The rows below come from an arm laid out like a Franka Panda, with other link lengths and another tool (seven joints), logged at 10 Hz.
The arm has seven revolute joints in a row. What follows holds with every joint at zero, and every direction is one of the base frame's. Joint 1 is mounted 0.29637 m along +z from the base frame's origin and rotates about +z. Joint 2 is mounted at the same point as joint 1 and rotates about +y. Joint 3 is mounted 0.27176 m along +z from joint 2 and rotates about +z. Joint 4 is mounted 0.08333 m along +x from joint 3 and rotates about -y. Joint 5 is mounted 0.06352 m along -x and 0.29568 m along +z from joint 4 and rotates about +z. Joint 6 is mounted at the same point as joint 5 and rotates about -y. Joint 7 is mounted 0.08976 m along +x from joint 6 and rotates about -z. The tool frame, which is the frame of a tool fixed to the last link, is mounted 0.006 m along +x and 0.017 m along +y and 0.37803 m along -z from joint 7; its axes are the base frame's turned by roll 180, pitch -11.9 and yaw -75.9 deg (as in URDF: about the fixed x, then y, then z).
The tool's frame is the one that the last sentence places.
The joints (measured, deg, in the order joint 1, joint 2, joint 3, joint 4, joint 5, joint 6, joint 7), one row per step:
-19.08 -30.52 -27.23 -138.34 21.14 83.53 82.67
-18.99 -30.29 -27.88 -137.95 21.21 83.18 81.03
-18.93 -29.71 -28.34 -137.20 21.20 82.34 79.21
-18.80 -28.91 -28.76 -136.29 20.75 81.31 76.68
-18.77 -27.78 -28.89 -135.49 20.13 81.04 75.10
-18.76 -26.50 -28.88 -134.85 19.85 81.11 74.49
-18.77 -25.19 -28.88 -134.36 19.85 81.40 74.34
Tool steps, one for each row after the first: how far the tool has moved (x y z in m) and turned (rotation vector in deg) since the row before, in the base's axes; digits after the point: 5 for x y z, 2 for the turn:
0.00059 -0.00145 0.00204 0.32 -1.16 0.78
-0.00107 -0.00087 0.00237 0.35 -0.89 1.25
-0.00346 -0.00181 0.00087 0.08 -0.93 2.06
-0.00189 -0.00484 -0.00301 -0.44 -0.10 1.21
0.00007 -0.00406 -0.00379 -0.29 0.48 0.38
0.00152 -0.00340 -0.00400 -0.12 0.65 -0.15

